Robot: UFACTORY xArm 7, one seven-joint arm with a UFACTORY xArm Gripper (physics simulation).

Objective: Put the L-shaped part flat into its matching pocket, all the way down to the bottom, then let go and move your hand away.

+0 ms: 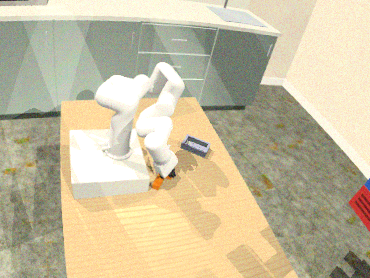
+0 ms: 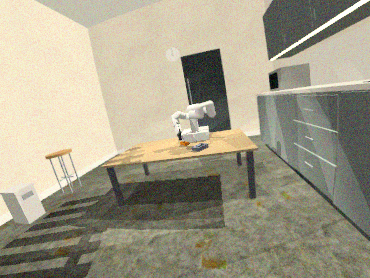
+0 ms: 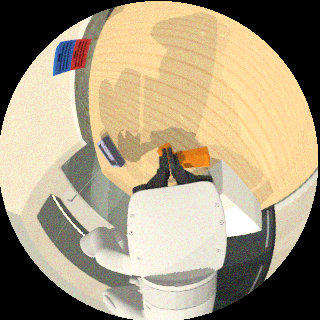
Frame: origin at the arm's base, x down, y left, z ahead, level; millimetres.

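Where they show: gripper, fingertip midpoint: point(image 1: 172, 175) point(image 2: 180, 140) point(image 3: 167, 153); arm's base at its link origin: point(image 1: 118, 150) point(image 2: 195, 131).
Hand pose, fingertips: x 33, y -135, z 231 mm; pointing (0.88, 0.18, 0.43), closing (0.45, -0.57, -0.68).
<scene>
Things, the pixels of their top centre, and the offset from my fingertips. Level surfaces: height alone.
- orange L-shaped part at its top centre: point(image 3: 181, 157) point(image 1: 163, 178) point(image 2: 183, 142) dy +17, dx +36, dz -33 mm
- wooden table at its surface level: dx +66 mm
- grey-blue pocket block at its top centre: point(image 3: 106, 154) point(image 1: 196, 143) point(image 2: 199, 145) dy +238, dx +29, dz +192 mm
The orange L-shaped part point(image 1: 157, 182) point(image 2: 184, 143) point(image 3: 194, 157) lies on the wooden table point(image 1: 156, 234), close to the corner of the white arm base point(image 1: 101, 176). My gripper point(image 1: 171, 174) point(image 2: 179, 136) point(image 3: 167, 153) is just over one end of the part. Its dark fingers are pressed together with nothing between them. The grey-blue pocket block point(image 1: 192, 150) point(image 2: 200, 147) point(image 3: 110, 150) sits on the table to the right of the gripper, apart from the part. Its pocket is empty.
The white base block point(image 3: 235, 190) stands right beside the part. Grey kitchen cabinets point(image 1: 225, 69) stand behind the table. A stool point(image 2: 58, 153) stands far off at the left wall.
</scene>
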